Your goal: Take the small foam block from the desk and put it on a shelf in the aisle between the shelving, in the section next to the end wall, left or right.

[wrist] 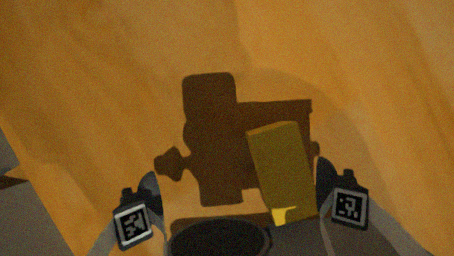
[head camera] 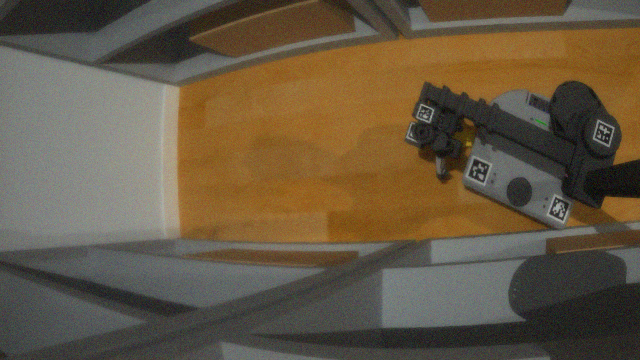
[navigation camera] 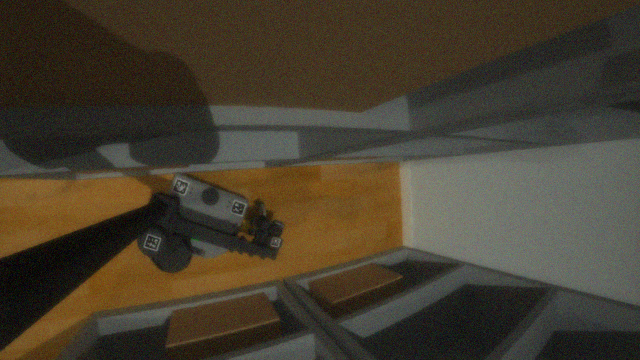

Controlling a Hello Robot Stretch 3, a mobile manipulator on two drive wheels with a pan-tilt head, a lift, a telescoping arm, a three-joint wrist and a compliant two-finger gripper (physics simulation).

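The yellow foam block (head camera: 467, 137) (navigation camera: 246, 226) (wrist: 282, 170) lies on the wooden floor close beside my base. In the wrist view it is long and tilted, its near end at the grey base edge. My gripper (wrist: 237, 183) is open and points down over the floor. The block lies between the fingers' lines in that view, near the right finger and well apart from the left one. In the head view the gripper (head camera: 450, 155) hides part of the block. The gripper (navigation camera: 256, 217) also shows in the navigation view.
My base (head camera: 540, 200) (navigation camera: 210, 195) stands in the aisle near one shelving side. The pale end wall (head camera: 90, 150) (navigation camera: 515, 200) closes the aisle. Shelving with brown boxes (head camera: 280, 30) (navigation camera: 355, 282) stands on one side. More shelving (head camera: 300, 290) runs along the other side.
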